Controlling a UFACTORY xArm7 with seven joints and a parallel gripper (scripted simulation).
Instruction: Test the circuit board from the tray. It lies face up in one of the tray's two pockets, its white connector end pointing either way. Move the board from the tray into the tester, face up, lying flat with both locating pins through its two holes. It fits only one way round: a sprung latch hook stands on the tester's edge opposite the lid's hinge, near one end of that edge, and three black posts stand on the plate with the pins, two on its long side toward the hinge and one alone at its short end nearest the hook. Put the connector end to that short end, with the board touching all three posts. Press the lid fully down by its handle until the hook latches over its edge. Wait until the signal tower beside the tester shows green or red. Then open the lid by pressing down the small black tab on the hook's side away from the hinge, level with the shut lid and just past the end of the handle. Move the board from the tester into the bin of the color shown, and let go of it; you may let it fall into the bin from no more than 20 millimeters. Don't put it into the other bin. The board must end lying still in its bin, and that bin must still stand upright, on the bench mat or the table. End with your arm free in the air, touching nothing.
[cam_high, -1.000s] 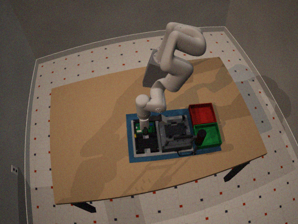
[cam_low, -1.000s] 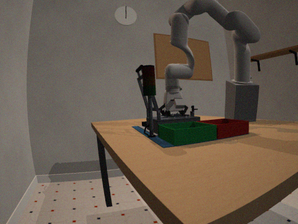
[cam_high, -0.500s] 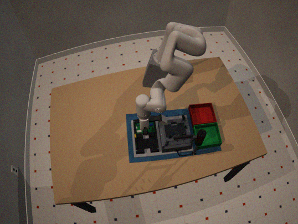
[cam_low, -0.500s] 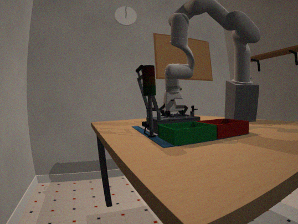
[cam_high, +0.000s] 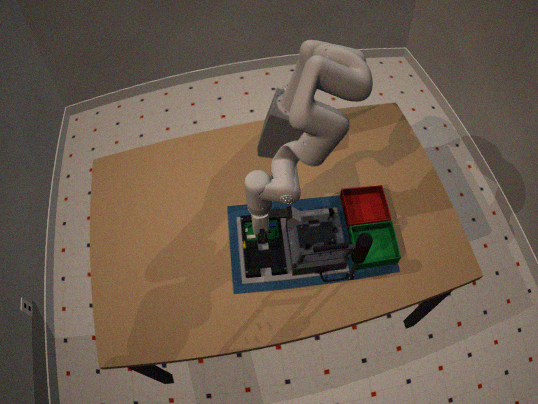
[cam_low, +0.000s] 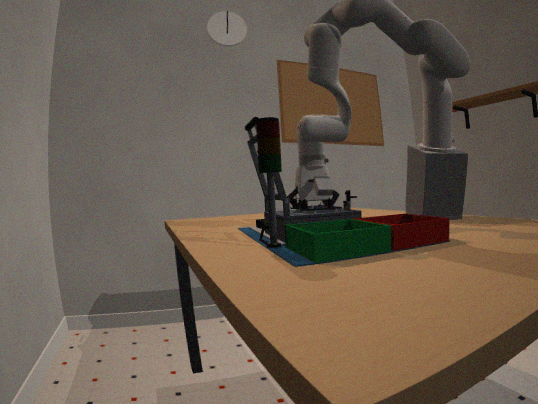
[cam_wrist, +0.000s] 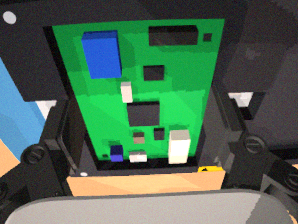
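Now: hand right at the green circuit board. Also, from my hand: red bin (6 cm ahead, 37 cm to the left, 1 cm below); then latch hook (6 cm ahead, 22 cm to the left, 6 cm above); then tester lid (22 cm ahead, 11 cm to the left, 16 cm above).
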